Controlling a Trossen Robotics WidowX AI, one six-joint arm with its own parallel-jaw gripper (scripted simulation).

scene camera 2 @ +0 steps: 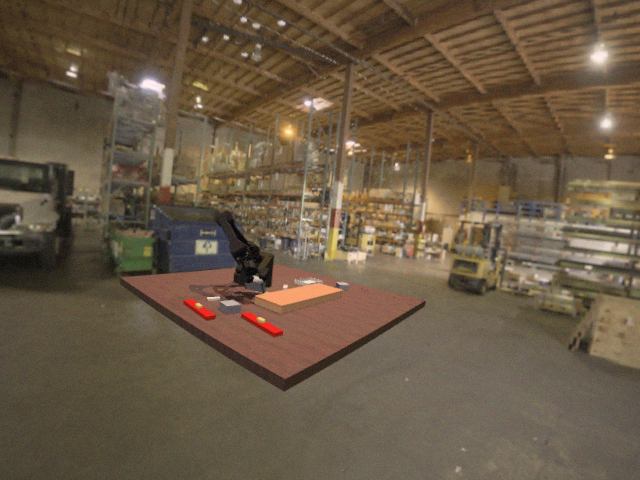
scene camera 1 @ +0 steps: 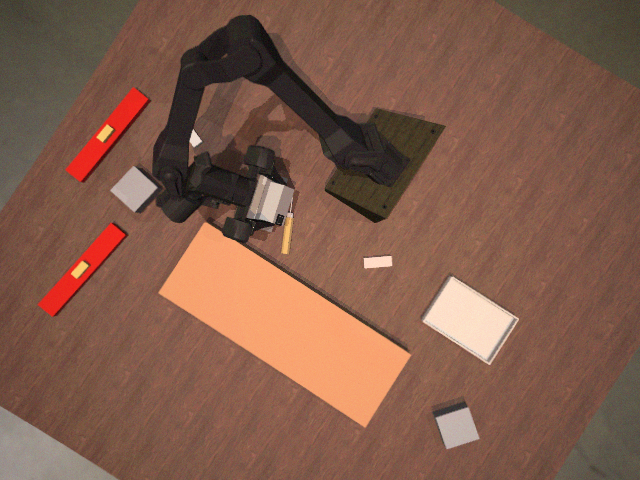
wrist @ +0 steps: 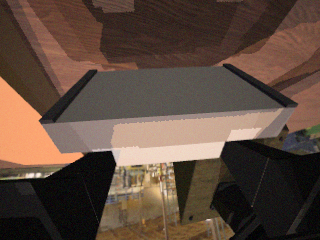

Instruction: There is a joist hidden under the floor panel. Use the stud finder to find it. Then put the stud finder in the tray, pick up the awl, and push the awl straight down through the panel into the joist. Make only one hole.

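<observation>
Stud finder (scene camera 1: 271, 201), showing in the wrist view too (wrist: 144, 116). A grey cube (scene camera 1: 136, 189). Another grey cube (scene camera 1: 455, 423). White tray (scene camera 1: 458, 312). The gripper (scene camera 1: 279, 204), visible also in the wrist view (wrist: 166, 138).
</observation>
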